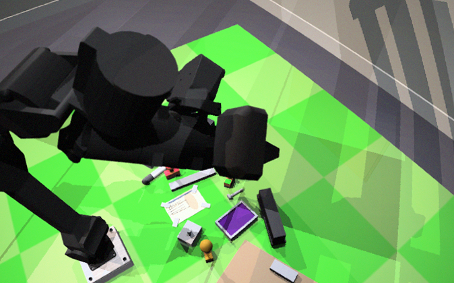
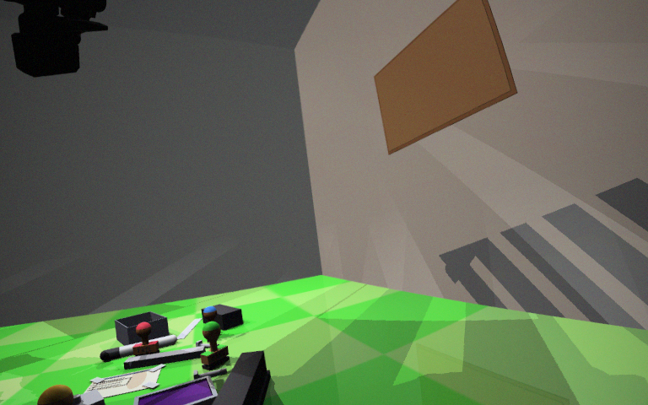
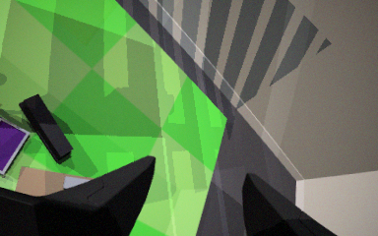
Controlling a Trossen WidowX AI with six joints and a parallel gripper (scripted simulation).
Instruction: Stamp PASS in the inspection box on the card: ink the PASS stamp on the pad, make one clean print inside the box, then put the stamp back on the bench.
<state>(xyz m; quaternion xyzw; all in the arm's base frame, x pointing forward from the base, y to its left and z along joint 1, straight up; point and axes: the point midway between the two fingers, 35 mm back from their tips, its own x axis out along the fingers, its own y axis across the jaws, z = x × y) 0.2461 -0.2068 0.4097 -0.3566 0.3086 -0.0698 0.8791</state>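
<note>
Right now the green-knobbed PASS stamp is 410 mm below my gripper tip, 200 mm to the left of it and 90 mm ahead of it. From my gripper tip the other things lie so: purple ink pad (420 mm below, 100 mm to the left, 40 mm ahead); then black bar (410 mm below, 110 mm ahead, 50 mm to the left); then orange stamp (410 mm below, 80 mm to the left, 70 mm behind).
</note>
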